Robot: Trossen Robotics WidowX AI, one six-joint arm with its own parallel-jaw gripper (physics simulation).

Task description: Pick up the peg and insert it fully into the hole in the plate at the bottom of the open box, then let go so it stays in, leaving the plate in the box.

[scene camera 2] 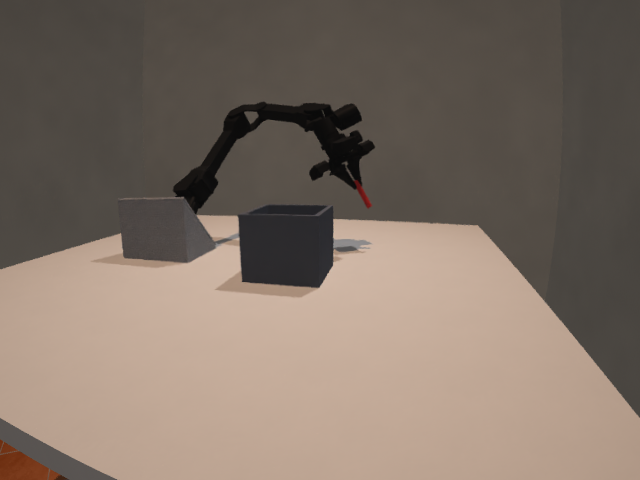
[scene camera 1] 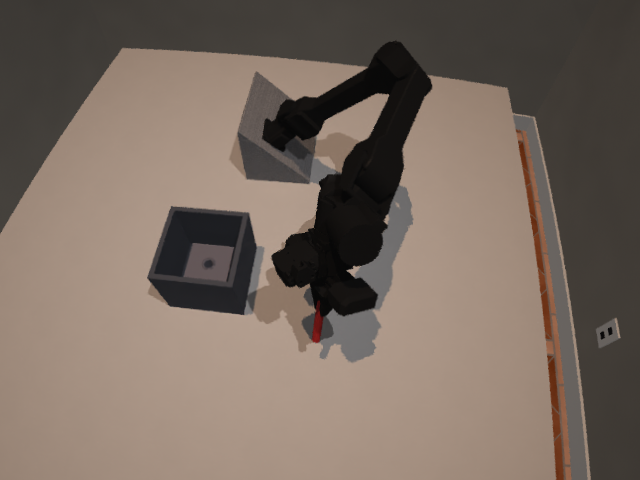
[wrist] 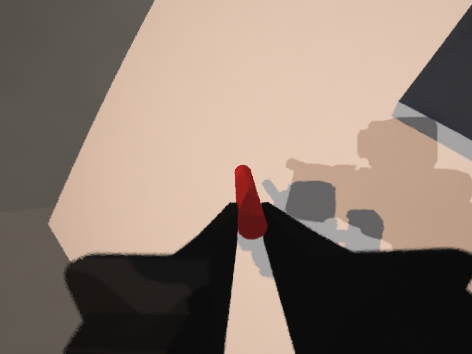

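Where they show: gripper, fingertip midpoint: (scene camera 2: 358,187) (scene camera 1: 320,312) (wrist: 248,209); arm's base, link origin: (scene camera 2: 179,218) (scene camera 1: 274,135).
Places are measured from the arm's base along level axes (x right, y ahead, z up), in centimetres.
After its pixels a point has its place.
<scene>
My gripper (scene camera 2: 357,184) {x -12.3, y 45.9, z 6.6 cm} (wrist: 248,209) {x -12.3, y 45.9, z 6.6 cm} is shut on the red peg (scene camera 1: 317,325) {x -11.9, y 47.6, z 5.2 cm} (scene camera 2: 363,194) {x -11.3, y 47.2, z 4.9 cm} (wrist: 248,200) {x -11.7, y 46.0, z 7.5 cm} and holds it by its upper part, in the air above the table. The peg is tilted, its free end pointing down and away from the arm's base. The open dark box (scene camera 1: 201,297) {x 10.5, y 40.4, z -2.8 cm} (scene camera 2: 281,250) {x 18.8, y 32.6, z -3.0 cm} (wrist: 447,75) {x 3.2, y 39.7, z -2.5 cm} stands on the table, to the left of the gripper in both scene views. In scene camera 1 the pale plate (scene camera 1: 196,258) {x 13.6, y 31.2, z -4.3 cm} lies at the box's bottom, with a dark round hole (scene camera 1: 208,263) {x 11.3, y 31.6, z -5.6 cm} near its middle. The plate is hidden in the other views.
A grey wedge-shaped block (scene camera 1: 273,160) {x -0.2, y 5.9, z -2.2 cm} (scene camera 2: 152,229) {x 6.7, y -4.7, z -1.8 cm} stands on the table (scene camera 1: 155,387) {x 18.9, y 56.8, z -10.0 cm} (scene camera 2: 361,361) {x 45.5, y 48.8, z -10.0 cm} (wrist: 200,100) {x -7.8, y 65.1, z -10.0 cm} by the arm's base, behind the box. The box's raised walls stand between the gripper and the plate.
</scene>
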